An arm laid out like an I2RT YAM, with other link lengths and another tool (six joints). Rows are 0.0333 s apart.
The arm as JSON. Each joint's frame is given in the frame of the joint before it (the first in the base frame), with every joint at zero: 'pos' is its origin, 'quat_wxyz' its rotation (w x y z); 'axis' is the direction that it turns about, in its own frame. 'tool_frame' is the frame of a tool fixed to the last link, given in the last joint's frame.
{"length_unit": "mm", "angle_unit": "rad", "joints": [
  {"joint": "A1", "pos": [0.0, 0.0, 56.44], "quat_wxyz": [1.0, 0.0, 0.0, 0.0], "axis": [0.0, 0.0, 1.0]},
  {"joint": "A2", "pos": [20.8, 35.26, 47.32], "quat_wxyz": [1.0, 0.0, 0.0, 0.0], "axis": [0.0, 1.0, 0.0]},
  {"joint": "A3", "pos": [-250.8, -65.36, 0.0], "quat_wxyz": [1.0, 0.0, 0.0, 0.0], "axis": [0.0, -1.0, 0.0]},
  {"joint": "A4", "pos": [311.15, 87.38, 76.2], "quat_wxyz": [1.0, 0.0, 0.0, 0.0], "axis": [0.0, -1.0, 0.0]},
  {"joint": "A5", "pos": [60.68, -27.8, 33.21], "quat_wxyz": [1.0, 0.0, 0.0, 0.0], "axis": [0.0, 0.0, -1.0]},
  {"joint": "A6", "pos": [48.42, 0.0, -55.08], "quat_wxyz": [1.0, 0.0, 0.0, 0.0], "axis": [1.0, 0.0, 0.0]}
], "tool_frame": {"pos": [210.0, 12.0, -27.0], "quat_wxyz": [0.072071, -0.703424, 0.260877, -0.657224]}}
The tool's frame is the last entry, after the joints.
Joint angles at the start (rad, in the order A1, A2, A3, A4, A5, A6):
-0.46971, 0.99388, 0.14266, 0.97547, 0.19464, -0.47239
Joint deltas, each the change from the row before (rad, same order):
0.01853, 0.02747, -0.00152, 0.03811, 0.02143, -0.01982
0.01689, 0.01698, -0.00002, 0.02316, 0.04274, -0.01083
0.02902, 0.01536, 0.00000, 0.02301, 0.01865, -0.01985
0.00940, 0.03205, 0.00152, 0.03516, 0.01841, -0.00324
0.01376, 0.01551, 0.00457, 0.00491, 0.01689, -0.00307
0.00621, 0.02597, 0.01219, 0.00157, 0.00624, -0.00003
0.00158, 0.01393, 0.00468, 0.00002, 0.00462, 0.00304
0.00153, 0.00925, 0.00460, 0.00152, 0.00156, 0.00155
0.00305, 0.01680, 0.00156, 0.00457, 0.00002, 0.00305
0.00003, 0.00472, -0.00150, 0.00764, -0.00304, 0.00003
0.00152, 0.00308, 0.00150, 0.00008, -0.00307, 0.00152
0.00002, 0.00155, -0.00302, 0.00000, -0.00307, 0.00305
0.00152, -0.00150, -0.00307, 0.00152, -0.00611, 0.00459
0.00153, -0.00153, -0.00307, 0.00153, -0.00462, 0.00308
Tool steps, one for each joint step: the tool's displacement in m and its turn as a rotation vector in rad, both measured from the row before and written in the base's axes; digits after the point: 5 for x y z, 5 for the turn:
0.00086, 0.00249, -0.00108, -0.01703, 0.00278, -0.00521
-0.00297, -0.00215, -0.00056, -0.00572, -0.00129, -0.02688
0.00341, 0.00743, 0.00030, -0.01584, 0.00445, 0.00783
-0.00023, -0.00025, -0.00245, -0.00175, -0.00329, -0.00927
0.00123, 0.00175, -0.00294, 0.00227, 0.00658, -0.00338
0.00296, 0.00026, -0.00430, 0.00530, 0.01104, 0.00003
0.00064, -0.00059, -0.00363, 0.00624, 0.00643, -0.00263
0.00110, -0.00003, -0.00113, 0.00250, 0.00185, 0.00016
0.00107, 0.00119, -0.00519, 0.00619, 0.00799, 0.00336
0.00027, 0.00071, -0.00052, -0.00080, -0.00122, 0.00305
0.00119, 0.00115, -0.00050, 0.00139, 0.00056, 0.00473
-0.00012, 0.00095, -0.00230, 0.00368, 0.00246, 0.00338
0.00077, 0.00220, -0.00048, 0.00296, -0.00260, 0.00806
0.00048, 0.00188, -0.00047, 0.00194, -0.00173, 0.00643

